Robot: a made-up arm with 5 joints. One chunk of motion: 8 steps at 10 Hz.
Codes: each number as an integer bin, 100 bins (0 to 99) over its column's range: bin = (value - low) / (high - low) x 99, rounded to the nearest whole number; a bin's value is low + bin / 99 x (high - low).
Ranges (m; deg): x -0.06..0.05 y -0.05..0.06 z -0.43..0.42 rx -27..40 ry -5..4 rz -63..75
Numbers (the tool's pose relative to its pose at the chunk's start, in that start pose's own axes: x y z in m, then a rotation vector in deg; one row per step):
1: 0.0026 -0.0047 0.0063 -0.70 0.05 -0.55
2: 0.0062 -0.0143 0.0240 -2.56 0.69 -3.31
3: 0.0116 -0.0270 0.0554 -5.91 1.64 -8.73
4: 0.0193 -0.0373 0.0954 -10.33 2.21 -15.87
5: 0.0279 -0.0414 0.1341 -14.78 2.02 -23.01
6: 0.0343 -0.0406 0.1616 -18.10 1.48 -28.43
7: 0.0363 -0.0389 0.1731 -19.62 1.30 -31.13
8: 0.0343 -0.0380 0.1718 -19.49 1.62 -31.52
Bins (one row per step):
1: 56 41 51 39 56 45
2: 60 32 53 36 63 43
3: 64 21 57 31 73 39
4: 71 11 61 25 79 34
5: 79 8 66 18 77 29
6: 85 8 69 13 71 25
7: 87 10 70 11 69 23
8: 85 11 70 11 73 23

